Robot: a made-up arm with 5 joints.
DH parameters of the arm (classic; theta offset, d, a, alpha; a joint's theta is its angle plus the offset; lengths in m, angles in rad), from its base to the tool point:
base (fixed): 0 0 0.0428 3.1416
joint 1: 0 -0.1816 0.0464 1.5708
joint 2: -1.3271 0 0.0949 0
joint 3: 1.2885 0 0.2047 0
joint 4: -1.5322 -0.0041 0 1.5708
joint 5: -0.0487 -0.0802 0 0
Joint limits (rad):
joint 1: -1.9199..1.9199
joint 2: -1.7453..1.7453
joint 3: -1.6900..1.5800
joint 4: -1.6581..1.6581
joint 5: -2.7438..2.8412
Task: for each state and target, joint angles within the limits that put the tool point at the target. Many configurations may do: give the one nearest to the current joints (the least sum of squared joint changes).
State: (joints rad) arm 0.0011 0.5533 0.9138 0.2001 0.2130
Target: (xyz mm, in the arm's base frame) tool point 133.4 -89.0 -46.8
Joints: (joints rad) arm 0.7442 0.7031 0.8408 0.1505 0.2130
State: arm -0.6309 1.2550 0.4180 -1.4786 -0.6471
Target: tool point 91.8 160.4 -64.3
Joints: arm -1.2988 1.4237 0.4043 -1.3495 -0.6471
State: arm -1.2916 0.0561 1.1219 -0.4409 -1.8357
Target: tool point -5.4 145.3 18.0
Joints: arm -1.9179 -0.0914 1.5316 -0.6739 -1.8357
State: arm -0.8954 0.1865 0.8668 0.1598 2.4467
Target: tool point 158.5 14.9 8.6
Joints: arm -0.1632 0.0030 1.2272 0.7073 2.4467
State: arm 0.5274 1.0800 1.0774 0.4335 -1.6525
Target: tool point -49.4 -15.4 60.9
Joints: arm -0.1216 1.1240 1.3267 0.6483 -1.6525
